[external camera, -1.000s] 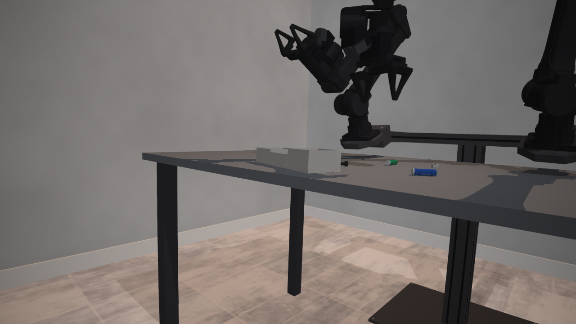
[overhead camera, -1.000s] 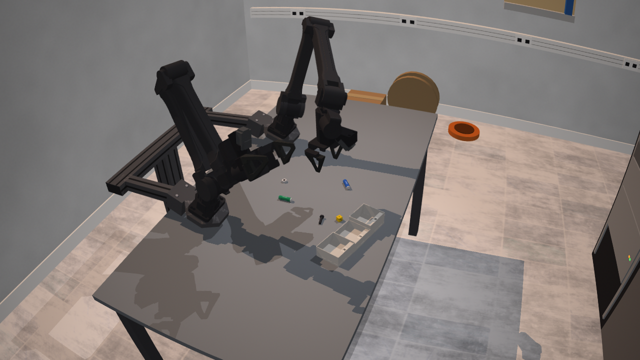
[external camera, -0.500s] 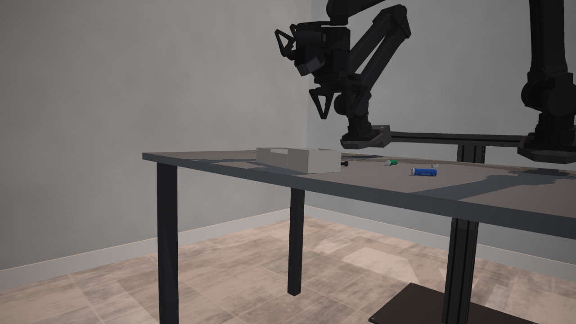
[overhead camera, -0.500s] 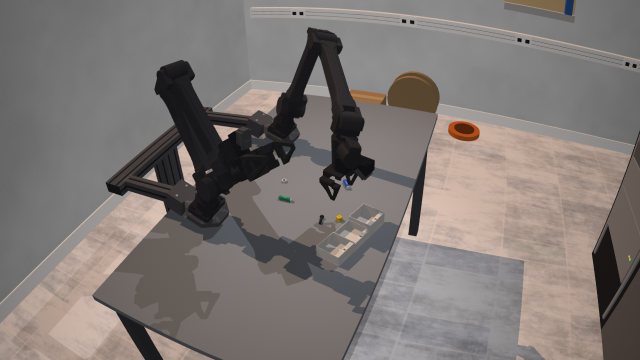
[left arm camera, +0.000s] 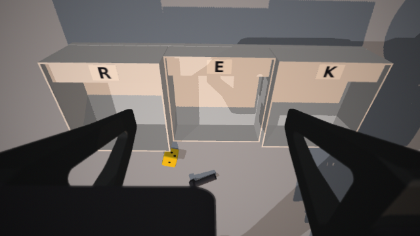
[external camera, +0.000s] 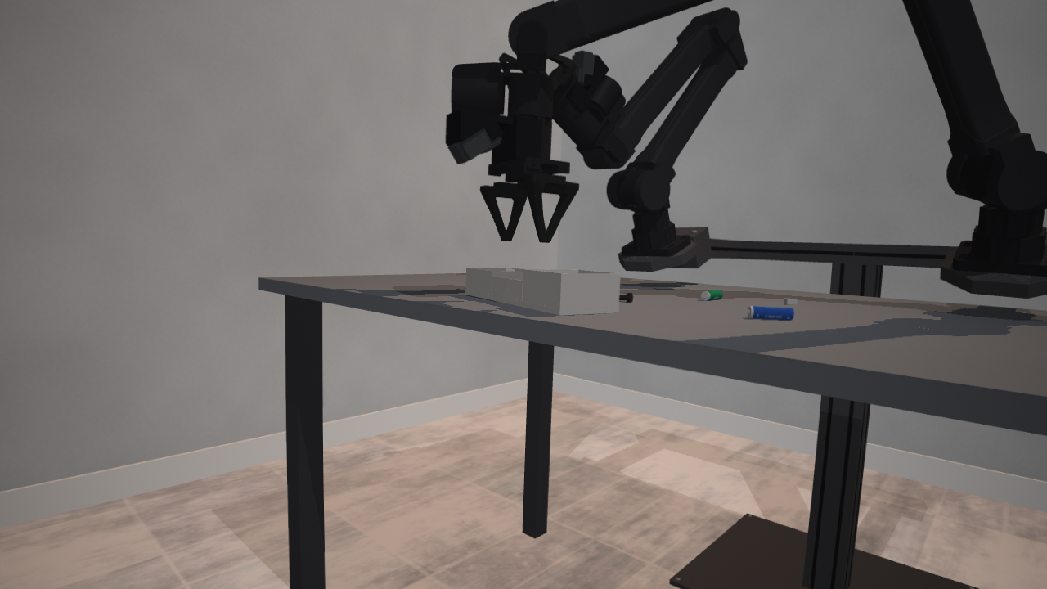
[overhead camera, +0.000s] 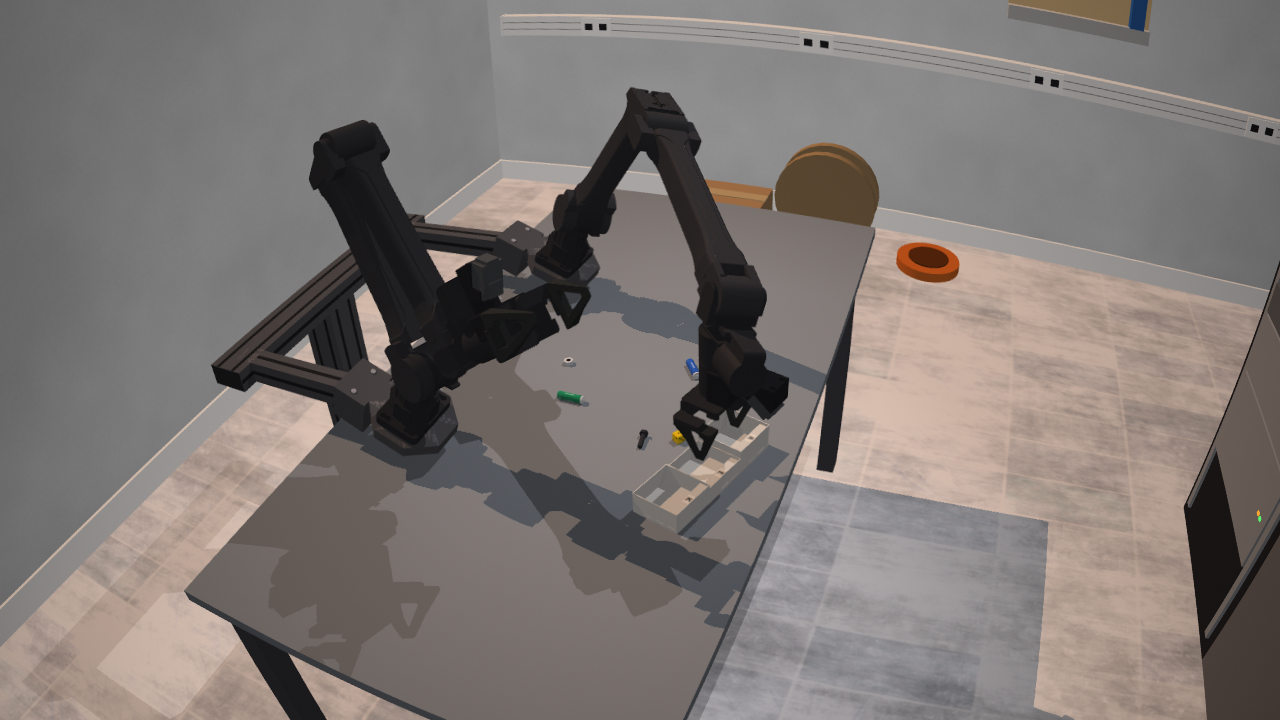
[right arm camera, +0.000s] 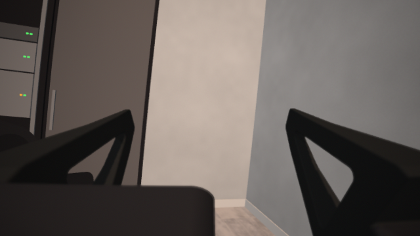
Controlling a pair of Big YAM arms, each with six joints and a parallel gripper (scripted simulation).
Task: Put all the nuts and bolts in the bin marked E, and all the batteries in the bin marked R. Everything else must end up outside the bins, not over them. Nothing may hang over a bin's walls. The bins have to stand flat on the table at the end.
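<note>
Now: the hex nut 370 mm behind my left hand, 210 mm to the left of it and 80 mm below it. The rest, counted from my left hand: bin row (20 mm behind, 70 mm below); then yellow die (90 mm behind, 70 mm to the left, 80 mm below); then black bolt (150 mm behind, 60 mm to the left, 80 mm below).
</note>
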